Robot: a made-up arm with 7 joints.
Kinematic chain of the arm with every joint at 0, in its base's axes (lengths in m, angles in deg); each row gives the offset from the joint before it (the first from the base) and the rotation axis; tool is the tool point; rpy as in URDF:
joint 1: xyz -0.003 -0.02 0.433 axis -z
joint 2: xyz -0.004 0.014 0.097 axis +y
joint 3: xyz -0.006 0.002 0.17 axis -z
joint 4: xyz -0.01 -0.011 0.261 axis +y
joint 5: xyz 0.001 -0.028 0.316 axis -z
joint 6: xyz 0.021 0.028 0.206 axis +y
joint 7: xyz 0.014 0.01 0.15 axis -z
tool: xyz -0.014 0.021 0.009 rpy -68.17 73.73 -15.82
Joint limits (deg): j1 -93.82..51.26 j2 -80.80..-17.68 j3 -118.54..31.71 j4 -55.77..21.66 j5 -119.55..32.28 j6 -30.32..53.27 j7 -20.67..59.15
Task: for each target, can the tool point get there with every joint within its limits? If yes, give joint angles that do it. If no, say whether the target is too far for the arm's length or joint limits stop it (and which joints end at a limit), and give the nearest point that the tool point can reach.
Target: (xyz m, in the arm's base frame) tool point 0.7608 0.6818 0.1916
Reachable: no: joint limits stop it (at a limit: joint 1, joint 2, joint 3, joint 4, joint 6, joint 7) | nearest point -0.1590 0.7895 0.1864 | short by 0.926 m
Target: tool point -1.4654 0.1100 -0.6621
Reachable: no: too far | nearest point -0.8716 0.0572 0.0545 | short by 0.932 m
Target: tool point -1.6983 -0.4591 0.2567
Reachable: no: too far | nearest point -1.0676 -0.2958 0.4179 | short by 0.671 m
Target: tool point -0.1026 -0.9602 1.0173
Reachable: yes | joints -75.99 -44.30 -33.85 -24.73 -96.25 30.67 2.19
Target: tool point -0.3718 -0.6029 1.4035
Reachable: yes | joints -50.26 -35.02 -62.56 -2.69 -106.83 4.52 50.95
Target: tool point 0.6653 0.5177 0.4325
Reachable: no: joint limits stop it (at a limit: joint 1, joint 2, joint 3, joint 4, joint 6, joint 7) | nearest point -0.1587 0.7987 0.1985 | short by 0.902 m
